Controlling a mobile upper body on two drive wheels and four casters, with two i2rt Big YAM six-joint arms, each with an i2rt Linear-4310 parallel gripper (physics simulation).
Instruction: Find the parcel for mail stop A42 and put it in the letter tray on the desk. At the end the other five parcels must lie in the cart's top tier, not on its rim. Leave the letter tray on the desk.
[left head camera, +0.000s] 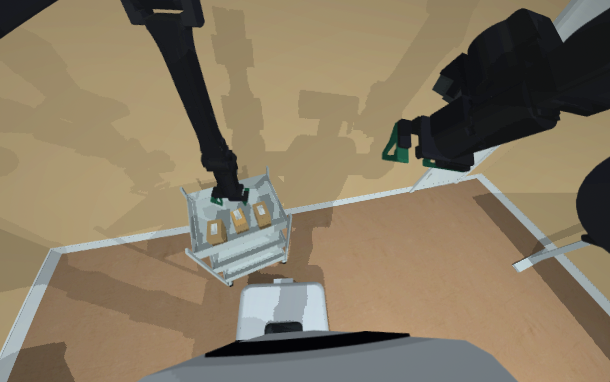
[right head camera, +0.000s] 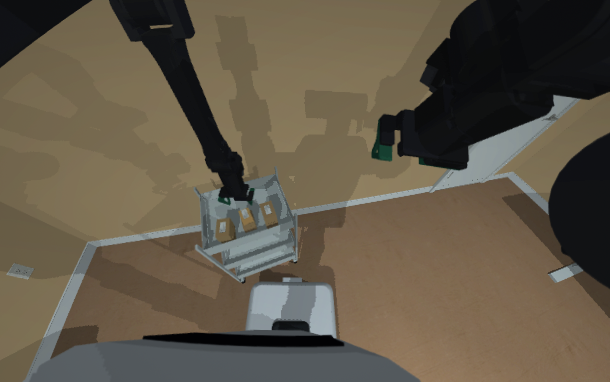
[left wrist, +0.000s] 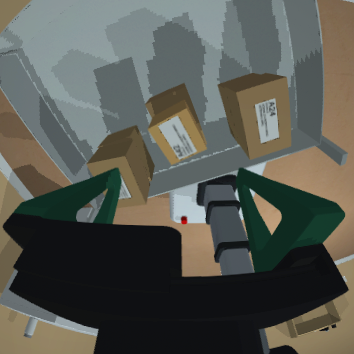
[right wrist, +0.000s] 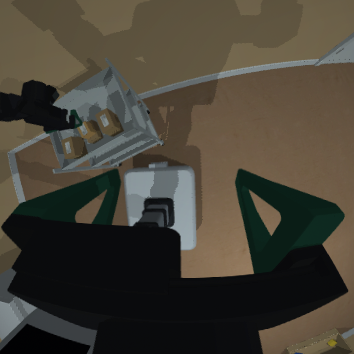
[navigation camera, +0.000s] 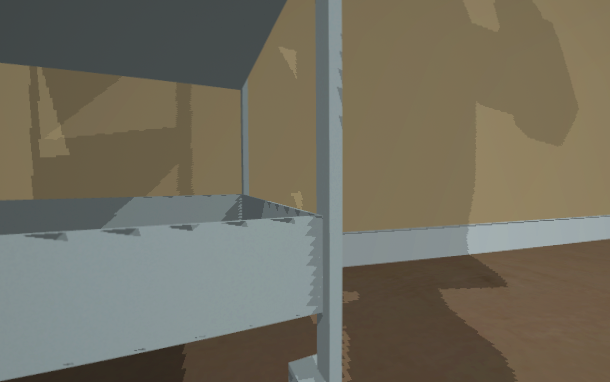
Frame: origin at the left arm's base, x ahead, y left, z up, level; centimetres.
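Seen in the pictures: left gripper, between the fingertips: (left head camera: 234, 204) (right head camera: 241, 204) (left wrist: 178, 174) (right wrist: 71, 124); right gripper, between the fingertips: (left head camera: 403, 159) (right head camera: 396, 157) (right wrist: 177, 175).
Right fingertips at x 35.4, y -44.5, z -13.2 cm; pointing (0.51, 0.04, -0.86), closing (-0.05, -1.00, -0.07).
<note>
Pixels of each thing's top centre, then the offset from my right fingertips to it.
- right parcel, centre of its top: (left wrist: 267, 121) (right wrist: 103, 119) (left head camera: 261, 209) (right head camera: 267, 209) dx +19.7, dy +33.6, dz -51.5 cm
- middle parcel, centre of its top: (left wrist: 177, 138) (right wrist: 82, 128) (left head camera: 237, 214) (right head camera: 244, 213) dx +17.1, dy +44.1, dz -51.5 cm
- left parcel, centre of its top: (left wrist: 117, 185) (left head camera: 214, 229) (right head camera: 222, 227) (right wrist: 67, 147) dx +9.9, dy +52.8, dz -51.5 cm
The cart (left head camera: 250, 238) (right head camera: 260, 236) (left wrist: 210, 167) (navigation camera: 150, 280) holds three visible brown parcels in its top tier. The right parcel (left head camera: 263, 218) (left wrist: 240, 120) has a label that seems to read A24. The middle parcel (left head camera: 241, 223) (left wrist: 192, 135) has a rotated label I cannot read surely; the left parcel (left head camera: 216, 236) (left wrist: 135, 172) has its label mostly behind a finger. My left gripper (left head camera: 231, 200) (right head camera: 238, 201) (left wrist: 178, 174) is open above the tier, near the parcels. My right gripper (left head camera: 411, 161) (right head camera: 404, 157) (right wrist: 177, 175) is open, away from the cart. Desk and letter tray are not identifiable.
My light base (left head camera: 282, 302) (right wrist: 185, 220) is close to the cart's near side. A wall stands behind the cart, with a white baseboard (left head camera: 340, 202). A tan open box (left wrist: 315, 322) is at the lower right in the left wrist view.
</note>
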